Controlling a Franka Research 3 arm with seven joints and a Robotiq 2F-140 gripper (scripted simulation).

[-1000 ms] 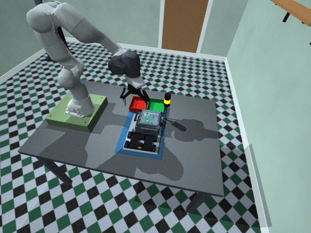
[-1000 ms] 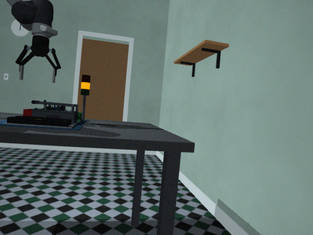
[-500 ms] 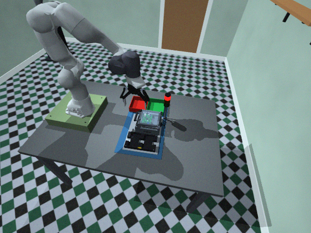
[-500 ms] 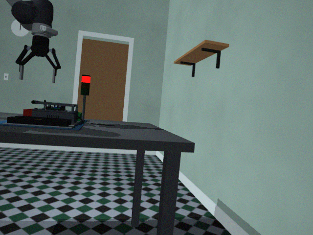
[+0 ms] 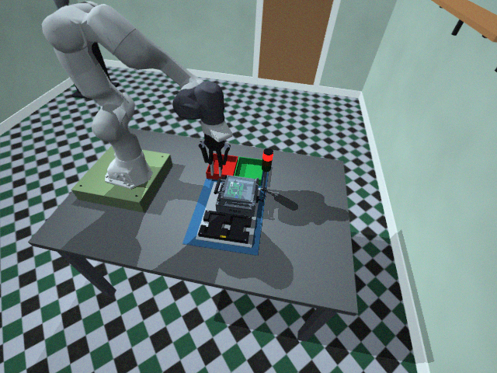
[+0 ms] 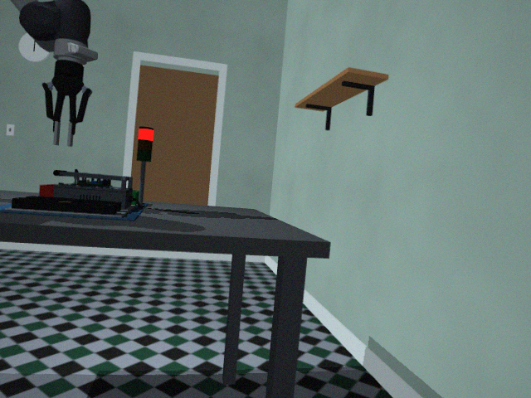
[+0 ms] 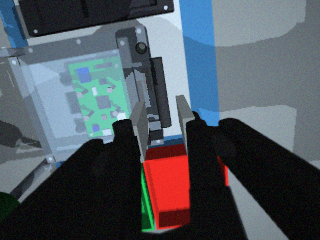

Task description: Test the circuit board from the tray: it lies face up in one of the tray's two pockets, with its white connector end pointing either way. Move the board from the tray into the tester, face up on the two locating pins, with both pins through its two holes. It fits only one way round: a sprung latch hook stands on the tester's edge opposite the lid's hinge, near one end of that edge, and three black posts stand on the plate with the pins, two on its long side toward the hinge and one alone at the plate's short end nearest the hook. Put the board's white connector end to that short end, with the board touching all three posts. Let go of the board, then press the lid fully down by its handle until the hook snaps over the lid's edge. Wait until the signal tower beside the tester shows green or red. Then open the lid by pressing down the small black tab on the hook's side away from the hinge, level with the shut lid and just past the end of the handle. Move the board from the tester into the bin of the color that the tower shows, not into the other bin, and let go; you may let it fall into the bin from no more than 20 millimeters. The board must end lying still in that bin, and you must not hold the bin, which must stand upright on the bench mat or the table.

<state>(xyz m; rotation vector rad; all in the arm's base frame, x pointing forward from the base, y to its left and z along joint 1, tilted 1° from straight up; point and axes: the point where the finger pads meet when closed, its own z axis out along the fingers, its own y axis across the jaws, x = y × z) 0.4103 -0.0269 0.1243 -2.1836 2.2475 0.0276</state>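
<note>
Right now my hand is 20 mm short of the black latch hook, 60 mm to the right of it and 110 mm above it. Also, from my hand: tester lid (90 mm ahead, 110 mm below); then tester plate (90 mm ahead, 130 mm below); then green circuit board (80 mm ahead, 130 mm below).
</note>
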